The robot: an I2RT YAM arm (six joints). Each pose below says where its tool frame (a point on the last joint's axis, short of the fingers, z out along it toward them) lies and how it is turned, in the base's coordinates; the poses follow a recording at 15 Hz.
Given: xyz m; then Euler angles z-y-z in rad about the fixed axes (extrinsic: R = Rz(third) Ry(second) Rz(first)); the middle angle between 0 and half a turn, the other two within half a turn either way.
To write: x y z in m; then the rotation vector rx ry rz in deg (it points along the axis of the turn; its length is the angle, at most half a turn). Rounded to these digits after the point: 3 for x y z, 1 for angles.
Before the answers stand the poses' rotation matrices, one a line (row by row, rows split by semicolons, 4 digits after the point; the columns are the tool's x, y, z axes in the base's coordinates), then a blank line. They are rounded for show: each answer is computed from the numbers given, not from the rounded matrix.
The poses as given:
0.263 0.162 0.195 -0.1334 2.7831 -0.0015
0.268 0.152 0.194 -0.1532 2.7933 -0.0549
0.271 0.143 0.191 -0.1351 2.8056 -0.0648
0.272 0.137 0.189 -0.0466 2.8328 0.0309
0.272 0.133 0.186 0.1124 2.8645 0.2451
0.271 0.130 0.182 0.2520 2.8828 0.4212
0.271 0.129 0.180 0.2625 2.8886 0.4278
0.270 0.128 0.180 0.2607 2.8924 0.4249
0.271 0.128 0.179 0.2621 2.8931 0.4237
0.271 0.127 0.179 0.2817 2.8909 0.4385
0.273 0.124 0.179 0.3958 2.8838 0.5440
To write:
-0.9283 -0.1231 0.3509; -0.1316 0.9913 -0.0005; -0.3477 -0.0467 -0.9364
-0.9359 -0.0890 0.3408; -0.1014 0.9947 -0.0187; -0.3373 -0.0521 -0.9400
-0.9422 -0.0627 0.3290; -0.0738 0.9970 -0.0214; -0.3267 -0.0444 -0.9441
-0.9498 -0.0752 0.3038; -0.0760 0.9971 0.0094; -0.3036 -0.0142 -0.9527
-0.9544 -0.1365 0.2654; -0.1231 0.9902 0.0664; -0.2718 0.0307 -0.9619
-0.9563 -0.1760 0.2335; -0.1552 0.9823 0.1046; -0.2478 0.0638 -0.9667
-0.9584 -0.1721 0.2277; -0.1518 0.9829 0.1038; -0.2417 0.0650 -0.9682
-0.9594 -0.1707 0.2247; -0.1512 0.9833 0.1017; -0.2383 0.0636 -0.9691
-0.9599 -0.1682 0.2242; -0.1487 0.9837 0.1011; -0.2375 0.0637 -0.9693
-0.9605 -0.1640 0.2246; -0.1434 0.9840 0.1053; -0.2383 0.0690 -0.9687
-0.9629 -0.1586 0.2181; -0.1319 0.9824 0.1320; -0.2352 0.0983 -0.9670

0.263 0.162 0.195 -10.5 159.1 -1.9
0.268 0.152 0.194 -7.9 159.9 -2.9
0.271 0.143 0.191 -5.7 160.7 -2.7
0.272 0.137 0.189 -6.3 162.2 -0.2
0.272 0.133 0.186 -10.9 164.0 4.1
0.271 0.130 0.182 -14.0 165.3 7.1
0.271 0.129 0.180 -13.7 165.6 7.2
0.270 0.128 0.180 -13.6 165.8 7.0
0.271 0.128 0.179 -13.4 165.9 7.0
0.271 0.127 0.179 -13.0 165.9 7.4
0.273 0.124 0.179 -12.3 166.1 9.8

